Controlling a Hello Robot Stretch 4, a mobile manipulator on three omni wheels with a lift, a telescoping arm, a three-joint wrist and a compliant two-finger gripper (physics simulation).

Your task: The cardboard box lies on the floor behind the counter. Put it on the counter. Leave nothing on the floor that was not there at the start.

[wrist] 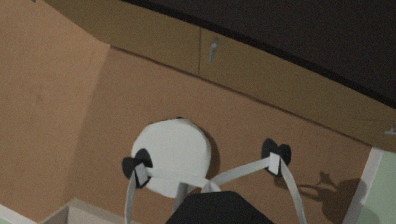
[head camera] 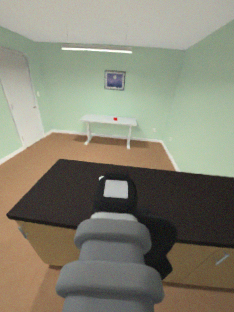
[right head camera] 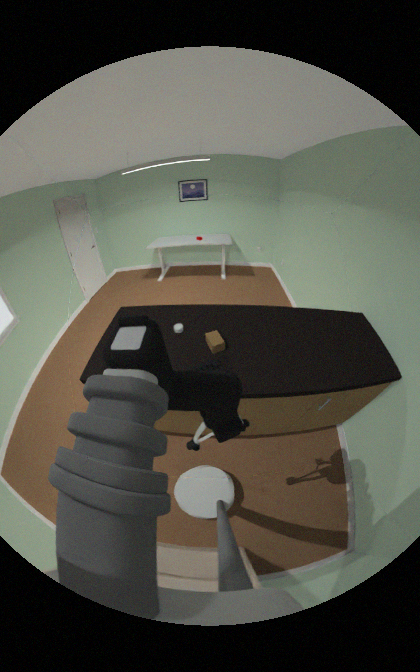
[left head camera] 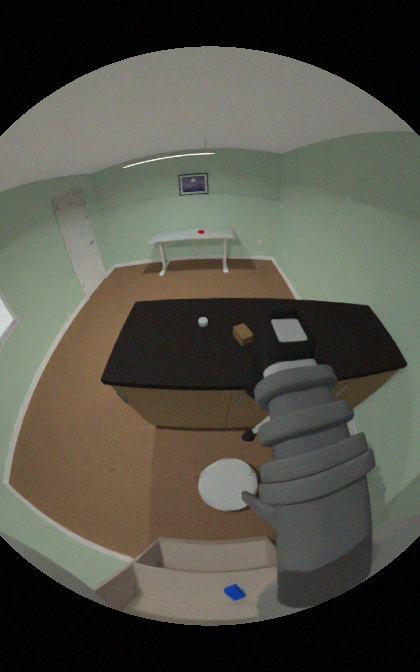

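Seen in the pictures: gripper, fingertip midpoint: (wrist: pixel 206 156); robot's base at its link origin: (wrist: pixel 174 152).
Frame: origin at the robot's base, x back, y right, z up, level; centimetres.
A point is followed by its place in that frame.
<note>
The cardboard box (left head camera: pixel 242 334) (right head camera: pixel 215 342) rests on the black top of the counter (head camera: pixel 50 200) @(z 88.3, x -58.1, y -39.5 cm) (left head camera: pixel 160 350) (right head camera: pixel 300 345) (wrist: pixel 300 35) @(z 88.2, x -45.5, y 19.6 cm), near the middle and away from the edges. It does not show in the head camera view, where the arm covers part of the top, or in the wrist view. My gripper (right head camera: pixel 218 434) (wrist: pixel 206 156) @(z 99.3, x -22.3, y 8.7 cm) is open with nothing between its fingers. It points down on the near side of the counter, apart from the box. In the left head view the arm hides most of the gripper.
A small white cylinder (left head camera: pixel 203 322) (right head camera: pixel 178 328) stands on the counter left of the box. A white round disc (left head camera: pixel 228 484) (right head camera: pixel 204 492) (wrist: pixel 175 150) @(z 18.7, x -5.2, y 1.1 cm) is below the gripper. A beige open-topped container (left head camera: pixel 200 555) and a blue block (left head camera: pixel 234 592) are at the bottom. A white table (head camera: pixel 100 119) @(z 69.2, x -340.3, y -51.5 cm) stands beyond the counter.
</note>
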